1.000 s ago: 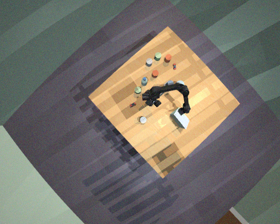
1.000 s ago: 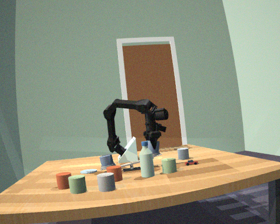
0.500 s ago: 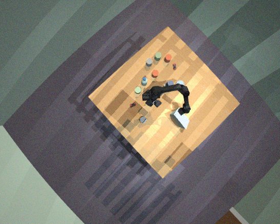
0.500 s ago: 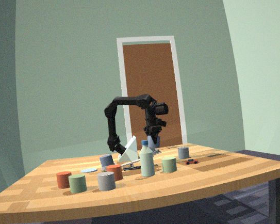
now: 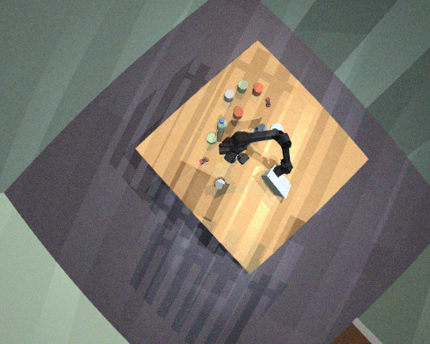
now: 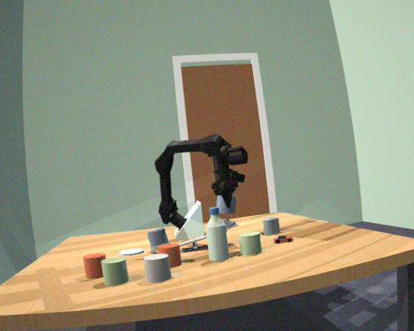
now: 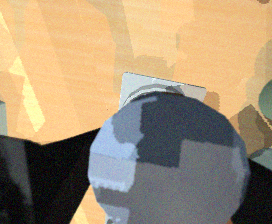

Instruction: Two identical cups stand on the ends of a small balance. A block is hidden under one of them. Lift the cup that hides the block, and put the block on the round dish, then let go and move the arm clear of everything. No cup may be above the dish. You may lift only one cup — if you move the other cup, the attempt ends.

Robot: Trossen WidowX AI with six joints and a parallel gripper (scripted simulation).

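My gripper tip is now 1 cm short of the small balance, 14 cm to the left of it and 12 cm above it. From my gripper tip the other things lie so: pale round dish 5 cm behind, 39 cm to the right, 14 cm below; bottle 21 cm ahead, 6 cm to the right, 3 cm below; cup 2 cm to the left, 1 cm above.
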